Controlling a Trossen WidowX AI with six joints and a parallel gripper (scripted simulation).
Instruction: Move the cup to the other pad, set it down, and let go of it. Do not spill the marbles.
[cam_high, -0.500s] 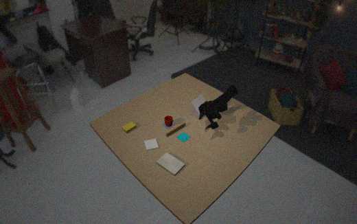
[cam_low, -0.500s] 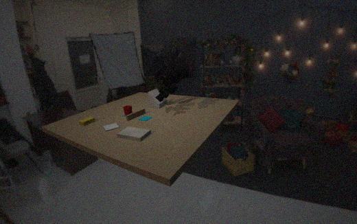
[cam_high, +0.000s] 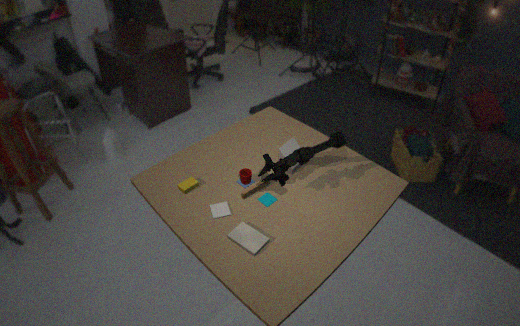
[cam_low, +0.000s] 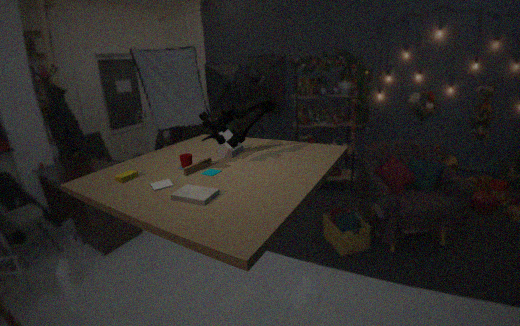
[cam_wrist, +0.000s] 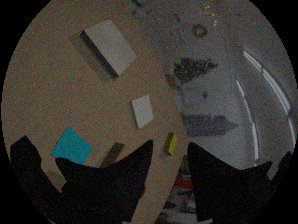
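Right now my gripper tip is 11 cm past the red cup, 19 cm to the left of it and 17 cm above it. From my gripper tip the other things lie so: white card (16 cm ahead, 15 cm to the right, 20 cm below); wooden bar (9 cm behind, 9 cm to the right, 20 cm below); cyan pad (6 cm behind, 1 cm to the left, 22 cm below).
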